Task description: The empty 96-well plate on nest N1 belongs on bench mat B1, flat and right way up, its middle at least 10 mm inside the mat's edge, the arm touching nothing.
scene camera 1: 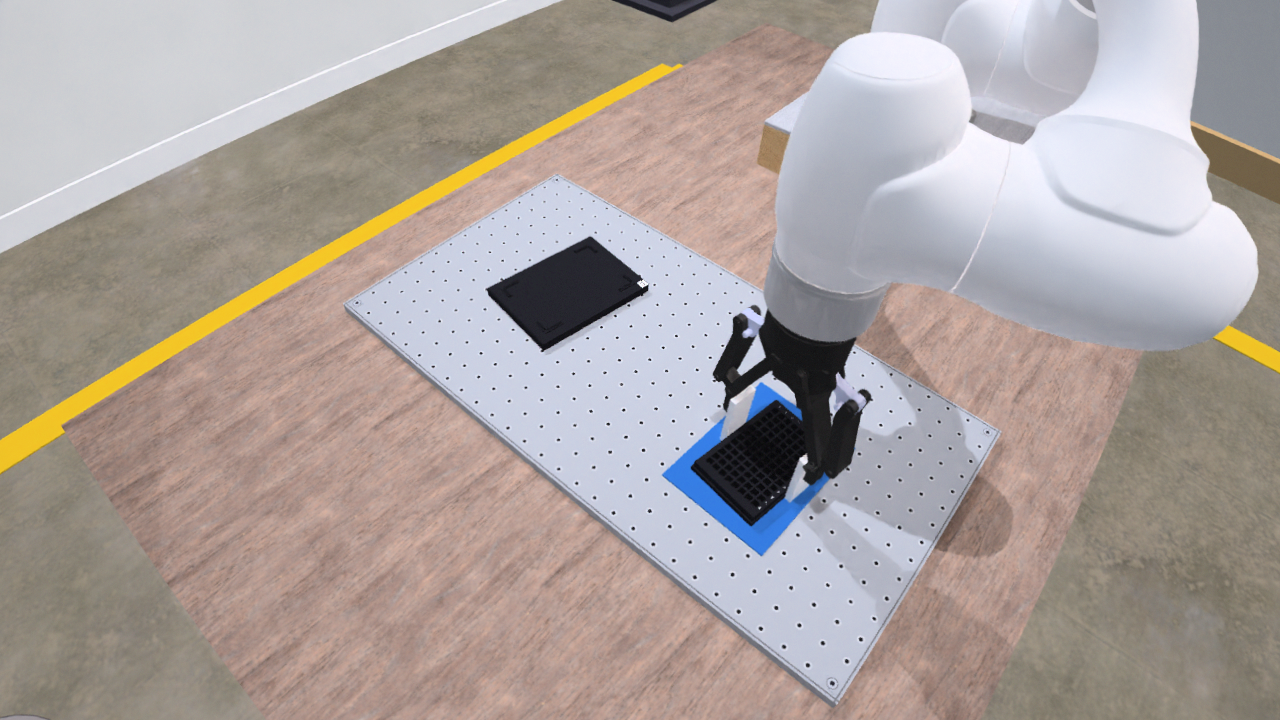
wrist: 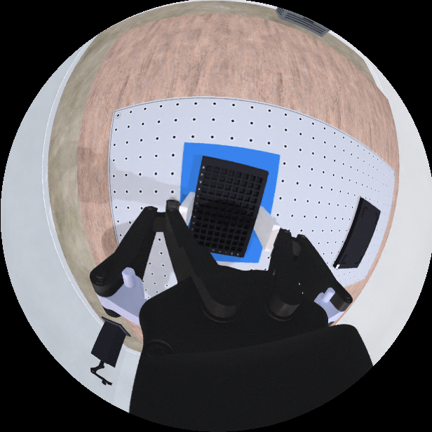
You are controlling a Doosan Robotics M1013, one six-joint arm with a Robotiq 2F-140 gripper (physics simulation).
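Places are measured from the arm's base along level axes (x back, y right, z up), in millimetres.
Pixels of known places: gripper, fingertip midpoint: (scene camera 1: 763, 462).
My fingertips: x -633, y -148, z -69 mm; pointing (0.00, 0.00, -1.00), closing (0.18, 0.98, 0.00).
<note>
For each thing: its top centre in the pictures, then the offset to it from my fingertips. Level surfaces: height alone.
- black 96-well plate, middle of its top: (scene camera 1: 765, 454) dx +0, dy +0, dz +15 mm
- blue bench mat B1, its level: dz +0 mm
- black nest N1, middle of its top: (scene camera 1: 568, 284) dx +53, dy +322, dz +12 mm
- light grey perforated board, its level: dz -2 mm
- wood-patterned surface, its level: dz -15 mm
The black 96-well plate (scene camera 1: 747, 465) (wrist: 230, 205) is between the white finger pads, wells facing up, and looks level. It is over the blue bench mat B1 (scene camera 1: 760, 540) (wrist: 255, 158), inside its outline, and turned slightly against the mat's edges in the wrist view. Whether its underside touches the mat or hangs just above it I cannot tell. My gripper (scene camera 1: 767, 447) (wrist: 224, 209) is shut on the plate across its two long sides. In the scene view a finger hides part of the plate. The black nest N1 (scene camera 1: 568, 291) (wrist: 357, 232) holds no plate.
The mat and the nest are on a light grey perforated board (scene camera 1: 429, 331) (wrist: 150, 125), which lies on a wood-patterned surface (scene camera 1: 223, 501) (wrist: 215, 60). The white arm (scene camera 1: 895, 179) reaches in from the upper right in the scene view.
</note>
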